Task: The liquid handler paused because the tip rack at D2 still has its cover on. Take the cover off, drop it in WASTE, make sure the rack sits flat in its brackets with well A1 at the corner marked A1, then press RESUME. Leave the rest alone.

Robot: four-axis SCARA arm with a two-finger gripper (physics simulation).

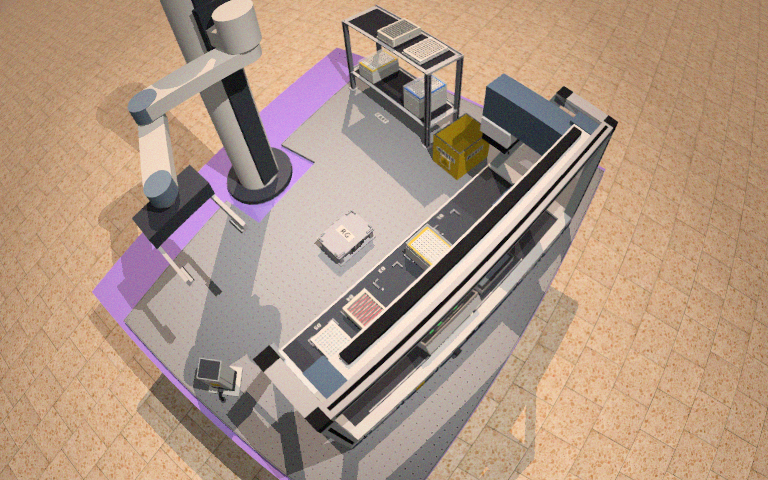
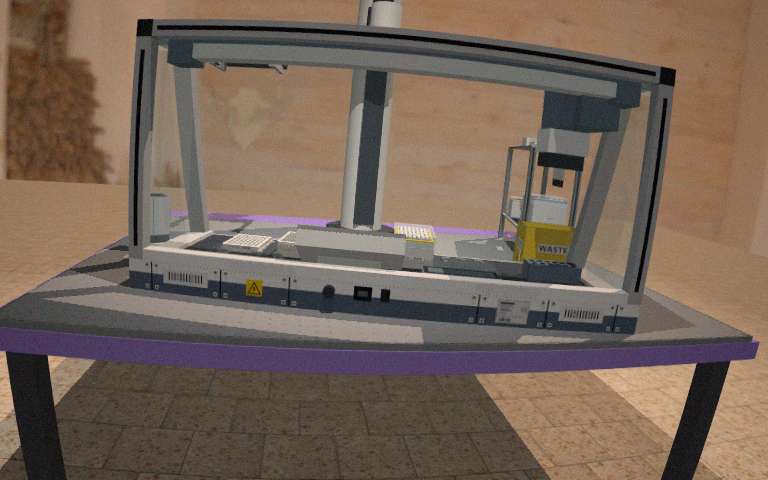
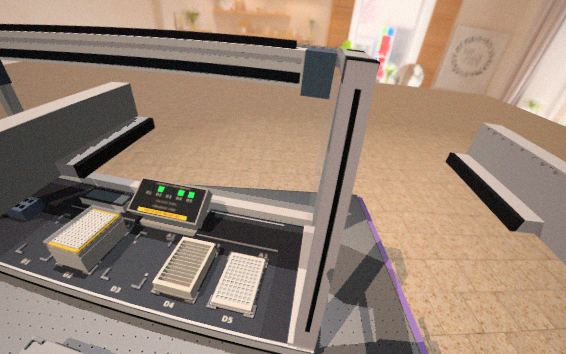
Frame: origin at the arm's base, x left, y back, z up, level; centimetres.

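Seen in the pictures: gripper, fingertip midpoint: (image 1: 217,255) (image 3: 301,121); arm's base, link origin: (image 1: 259,176).
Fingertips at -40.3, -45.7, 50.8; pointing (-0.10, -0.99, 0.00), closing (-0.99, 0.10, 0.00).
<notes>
Pixels of each thing's top centre, then the offset from my fingertips to it, as dx, dy, dz. "spot": a spot on its surface instead.
- tip rack, top centre: (image 1: 433,246) (image 3: 83,224) +43.2, -24.9, -36.7
- yellow WASTE bin, top centre: (image 2: 550,226) (image 1: 463,132) +84.5, -10.8, -36.0
- D4, top centre: (image 2: 301,237) (image 3: 186,261) (image 1: 369,313) +18.8, -20.4, -41.2
- D5, top centre: (image 2: 247,240) (image 3: 240,278) (image 1: 336,345) +6.6, -18.2, -42.9
- shelf cart, surface spot: (image 1: 427,107) spot: +82.0, +1.6, -29.1
- small device, top centre: (image 1: 208,369) (image 2: 156,194) -21.7, +3.8, -36.5
The tip rack (image 1: 428,246) (image 2: 415,233) (image 3: 86,234) stands at D2, white on top with a yellow rim. A clear cover cannot be made out, nor can well A1 or exact seating in the brackets. The yellow WASTE bin (image 1: 459,152) (image 2: 542,240) stands past the deck's D1 end; its contents are hidden. The tilted display (image 1: 451,323) (image 3: 169,204) shows green squares and a yellow bar; RESUME is not readable. My gripper (image 1: 214,252) (image 2: 249,67) (image 3: 301,121) is open and empty, high above the mat, away from the rack.
Racks stand at D4 (image 1: 364,309) (image 3: 185,267) and D5 (image 1: 333,339) (image 3: 240,281). An RG stand (image 1: 344,234) is on the mat. The frame beam (image 1: 470,237) spans the deck. A shelf cart (image 1: 427,107) is behind the bin, a small device (image 1: 214,373) near the mat's edge.
</notes>
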